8 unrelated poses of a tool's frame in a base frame.
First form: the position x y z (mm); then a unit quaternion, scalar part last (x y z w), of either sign.
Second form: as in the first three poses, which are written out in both.
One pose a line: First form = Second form
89, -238, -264, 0.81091, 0.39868, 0.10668, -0.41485 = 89, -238, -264, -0.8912, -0.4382, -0.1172, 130.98
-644, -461, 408, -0.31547, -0.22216, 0.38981, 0.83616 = -644, -461, 408, -0.5752, -0.4050, 0.7107, 66.53
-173, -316, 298, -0.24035, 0.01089, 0.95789, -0.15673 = -173, -316, 298, 0.2434, -0.0110, -0.9699, 161.97
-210, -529, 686, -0.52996, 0.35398, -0.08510, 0.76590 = -210, -529, 686, -0.8242, 0.5505, -0.1324, 80.03
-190, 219, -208, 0.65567, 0.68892, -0.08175, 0.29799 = -190, 219, -208, 0.6869, 0.7217, -0.0856, 145.33
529, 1, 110, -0.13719, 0.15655, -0.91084, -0.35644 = 529, 1, 110, 0.1468, -0.1676, 0.9749, 138.24
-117, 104, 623, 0.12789, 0.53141, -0.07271, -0.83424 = -117, 104, 623, -0.2319, -0.9638, 0.1319, 66.93
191, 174, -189, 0.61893, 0.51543, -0.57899, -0.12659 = 191, 174, -189, -0.6240, -0.5196, 0.5837, 165.45
